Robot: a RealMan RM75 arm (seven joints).
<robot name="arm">
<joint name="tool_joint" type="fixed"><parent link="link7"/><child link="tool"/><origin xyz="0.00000 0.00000 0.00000" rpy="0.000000 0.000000 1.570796"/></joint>
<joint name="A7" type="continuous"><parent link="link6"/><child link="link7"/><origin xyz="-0.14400 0.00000 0.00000" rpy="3.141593 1.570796 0.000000"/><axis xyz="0 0 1"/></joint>
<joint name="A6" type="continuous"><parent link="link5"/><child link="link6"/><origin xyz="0.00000 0.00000 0.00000" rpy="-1.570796 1.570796 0.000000"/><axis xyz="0 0 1"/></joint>
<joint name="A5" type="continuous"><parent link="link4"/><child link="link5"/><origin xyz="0.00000 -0.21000 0.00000" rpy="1.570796 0.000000 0.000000"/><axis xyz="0 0 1"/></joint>
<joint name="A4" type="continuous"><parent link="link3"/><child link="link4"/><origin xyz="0.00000 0.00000 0.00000" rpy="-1.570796 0.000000 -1.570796"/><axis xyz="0 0 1"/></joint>
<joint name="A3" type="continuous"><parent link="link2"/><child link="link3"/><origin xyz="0.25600 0.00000 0.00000" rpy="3.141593 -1.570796 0.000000"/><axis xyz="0 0 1"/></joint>
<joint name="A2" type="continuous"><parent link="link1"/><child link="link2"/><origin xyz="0.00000 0.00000 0.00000" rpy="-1.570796 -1.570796 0.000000"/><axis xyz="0 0 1"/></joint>
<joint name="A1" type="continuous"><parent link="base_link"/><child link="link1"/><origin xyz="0.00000 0.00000 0.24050"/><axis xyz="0 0 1"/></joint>
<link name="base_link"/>
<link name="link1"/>
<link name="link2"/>
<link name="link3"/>
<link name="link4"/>
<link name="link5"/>
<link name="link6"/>
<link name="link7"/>
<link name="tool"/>
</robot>
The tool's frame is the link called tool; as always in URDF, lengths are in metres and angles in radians. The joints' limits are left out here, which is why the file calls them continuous.
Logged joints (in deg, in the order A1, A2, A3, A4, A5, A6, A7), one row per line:
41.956, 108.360, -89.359, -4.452, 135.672, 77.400, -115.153
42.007, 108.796, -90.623, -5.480, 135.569, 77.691, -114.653
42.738, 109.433, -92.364, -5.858, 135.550, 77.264, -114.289
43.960, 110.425, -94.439, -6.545, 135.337, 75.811, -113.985
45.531, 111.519, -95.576, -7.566, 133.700, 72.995, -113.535
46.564, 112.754, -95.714, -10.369, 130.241, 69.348, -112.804
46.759, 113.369, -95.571, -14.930, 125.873, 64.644, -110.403
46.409, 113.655, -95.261, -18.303, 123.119, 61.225, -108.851
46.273, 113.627, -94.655, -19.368, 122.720, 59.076, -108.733
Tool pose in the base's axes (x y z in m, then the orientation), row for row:
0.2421, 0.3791, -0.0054, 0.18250, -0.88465, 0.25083, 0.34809
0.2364, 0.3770, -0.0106, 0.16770, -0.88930, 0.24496, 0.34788
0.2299, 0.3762, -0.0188, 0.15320, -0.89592, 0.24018, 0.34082
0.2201, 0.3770, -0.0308, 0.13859, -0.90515, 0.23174, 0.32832
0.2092, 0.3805, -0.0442, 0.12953, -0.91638, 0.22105, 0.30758
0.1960, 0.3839, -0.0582, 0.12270, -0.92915, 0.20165, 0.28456
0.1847, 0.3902, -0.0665, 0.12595, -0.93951, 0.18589, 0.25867
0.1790, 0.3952, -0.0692, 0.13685, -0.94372, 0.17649, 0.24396
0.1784, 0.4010, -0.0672, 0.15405, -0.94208, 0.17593, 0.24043
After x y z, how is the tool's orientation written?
As a quaternion, w x y z.
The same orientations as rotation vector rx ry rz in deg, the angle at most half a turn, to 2 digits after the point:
-143.03, 40.56, 56.28
-144.96, 39.93, 56.70
-147.21, 39.47, 56.00
-149.95, 38.39, 54.39
-152.59, 36.81, 51.22
-155.32, 33.71, 47.57
-156.76, 31.02, 43.16
-156.50, 29.27, 40.46
-154.72, 28.89, 39.49

